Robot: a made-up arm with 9 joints. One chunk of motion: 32 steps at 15 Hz.
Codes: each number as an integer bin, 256 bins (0 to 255) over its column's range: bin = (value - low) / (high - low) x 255, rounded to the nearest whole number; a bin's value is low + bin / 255 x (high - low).
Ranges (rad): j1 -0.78..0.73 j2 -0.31..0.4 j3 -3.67..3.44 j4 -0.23..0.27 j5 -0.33..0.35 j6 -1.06..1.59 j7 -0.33..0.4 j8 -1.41..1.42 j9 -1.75..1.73
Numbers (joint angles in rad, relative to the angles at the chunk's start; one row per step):
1: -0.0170 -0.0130 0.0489 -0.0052 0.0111 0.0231 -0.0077 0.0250 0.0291
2: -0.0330 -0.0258 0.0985 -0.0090 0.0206 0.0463 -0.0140 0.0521 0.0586
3: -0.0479 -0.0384 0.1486 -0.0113 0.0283 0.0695 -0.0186 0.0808 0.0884
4: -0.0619 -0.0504 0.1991 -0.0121 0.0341 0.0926 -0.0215 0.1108 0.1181
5: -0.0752 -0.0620 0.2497 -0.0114 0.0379 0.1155 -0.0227 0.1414 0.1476
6: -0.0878 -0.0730 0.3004 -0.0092 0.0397 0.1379 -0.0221 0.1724 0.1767
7: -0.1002 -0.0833 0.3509 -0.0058 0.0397 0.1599 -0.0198 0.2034 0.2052
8: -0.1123 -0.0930 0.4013 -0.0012 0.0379 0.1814 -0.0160 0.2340 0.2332
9: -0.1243 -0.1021 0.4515 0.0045 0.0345 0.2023 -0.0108 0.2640 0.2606
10: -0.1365 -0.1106 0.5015 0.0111 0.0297 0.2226 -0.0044 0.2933 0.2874
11: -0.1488 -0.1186 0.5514 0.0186 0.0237 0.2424 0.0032 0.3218 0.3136
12: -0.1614 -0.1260 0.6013 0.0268 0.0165 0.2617 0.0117 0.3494 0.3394
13: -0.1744 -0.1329 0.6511 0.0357 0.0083 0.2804 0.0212 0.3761 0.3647
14: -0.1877 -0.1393 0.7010 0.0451 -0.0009 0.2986 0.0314 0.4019 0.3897
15: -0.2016 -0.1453 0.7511 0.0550 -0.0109 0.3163 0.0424 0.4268 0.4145
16: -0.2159 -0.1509 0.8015 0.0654 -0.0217 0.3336 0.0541 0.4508 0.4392
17: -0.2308 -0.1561 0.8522 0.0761 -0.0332 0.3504 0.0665 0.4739 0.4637
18: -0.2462 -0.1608 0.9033 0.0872 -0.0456 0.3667 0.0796 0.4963 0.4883
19: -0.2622 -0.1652 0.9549 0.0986 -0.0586 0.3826 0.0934 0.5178 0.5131
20: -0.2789 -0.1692 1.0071 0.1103 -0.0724 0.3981 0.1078 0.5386 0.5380
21: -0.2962 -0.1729 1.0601 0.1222 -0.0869 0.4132 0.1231 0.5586 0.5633
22: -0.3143 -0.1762 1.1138 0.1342 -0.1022 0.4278 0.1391 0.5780 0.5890
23: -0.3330 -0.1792 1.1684 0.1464 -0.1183 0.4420 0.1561 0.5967 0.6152
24: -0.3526 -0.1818 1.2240 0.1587 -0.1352 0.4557 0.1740 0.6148 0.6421
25: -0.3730 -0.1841 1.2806 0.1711 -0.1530 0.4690 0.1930 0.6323 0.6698
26: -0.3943 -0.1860 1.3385 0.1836 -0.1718 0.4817 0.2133 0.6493 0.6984
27: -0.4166 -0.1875 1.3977 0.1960 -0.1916 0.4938 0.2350 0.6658 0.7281
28: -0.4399 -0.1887 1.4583 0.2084 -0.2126 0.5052 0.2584 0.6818 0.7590
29: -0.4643 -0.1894 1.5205 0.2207 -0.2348 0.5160 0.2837 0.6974 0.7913
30: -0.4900 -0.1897 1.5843 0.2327 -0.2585 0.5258 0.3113 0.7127 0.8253
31: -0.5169 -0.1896 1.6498 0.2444 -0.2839 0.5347 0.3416 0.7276 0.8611
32: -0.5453 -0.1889 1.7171 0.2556 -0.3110 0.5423 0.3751 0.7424 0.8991
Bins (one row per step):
1: 129 107 133 115 128 104 113 129 130
2: 126 102 135 113 131 106 110 132 133
3: 124 98 137 112 134 109 109 134 135
4: 121 93 139 111 137 111 108 137 137
5: 119 89 141 111 138 113 107 140 139
6: 117 85 142 113 139 115 108 143 141
7: 115 81 144 114 139 117 108 145 143
8: 113 78 146 117 138 119 110 148 145
9: 111 75 148 120 137 121 112 151 147
10: 109 72 150 123 135 123 114 153 149
11: 107 69 151 127 133 125 116 156 151
12: 104 66 153 131 130 127 119 159 153
13: 102 64 155 136 127 129 123 161 155
14: 100 61 157 140 123 131 126 163 157
15: 98 59 159 145 120 132 130 166 159
16: 95 57 160 151 116 134 134 168 160
17: 93 55 162 156 111 136 139 170 162
18: 90 54 164 162 107 137 143 172 164
19: 87 52 166 168 102 139 148 174 166
20: 85 51 168 174 97 140 153 176 168
21: 82 49 170 180 91 142 158 177 170
22: 79 48 172 186 85 143 164 179 171
23: 75 47 174 192 79 145 170 181 173
24: 72 46 176 198 73 146 176 182 175
25: 69 45 178 205 66 147 183 184 177
26: 65 45 180 211 59 148 190 186 179
27: 61 44 182 217 52 150 197 187 182
28: 57 44 184 224 44 151 206 188 184
29: 53 43 186 230 36 152 214 190 186
30: 49 43 188 236 27 153 224 191 189
31: 44 43 191 242 17 153 235 193 191
32: 40 43 193 248 7 154 246 194 194

